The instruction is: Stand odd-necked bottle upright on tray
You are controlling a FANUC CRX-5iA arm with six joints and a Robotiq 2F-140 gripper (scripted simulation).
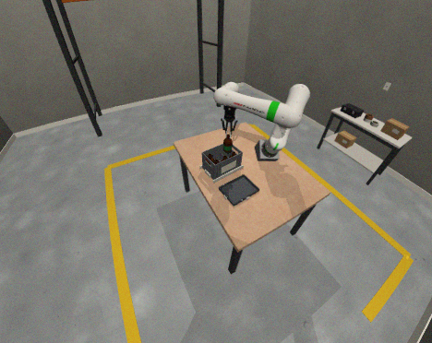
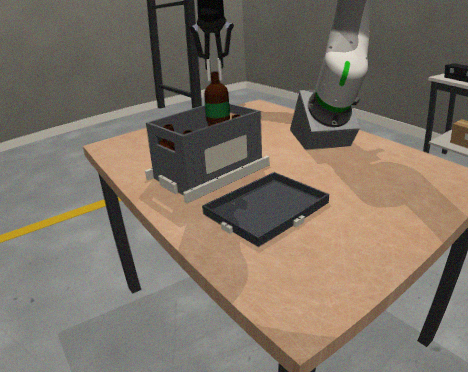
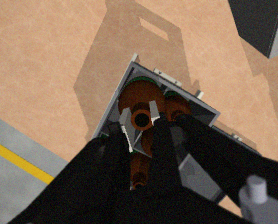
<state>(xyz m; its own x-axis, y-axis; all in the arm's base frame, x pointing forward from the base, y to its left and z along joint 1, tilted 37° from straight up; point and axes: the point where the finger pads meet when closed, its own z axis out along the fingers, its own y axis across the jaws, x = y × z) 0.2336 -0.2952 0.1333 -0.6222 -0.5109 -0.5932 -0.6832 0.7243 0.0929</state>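
My hand is 9 cm above the bottle. Also, from my hand: dark tray: 32 cm to the left, 28 cm below, 11 cm ahead; then dark grey crate: 21 cm below, 9 cm ahead, 5 cm to the left.
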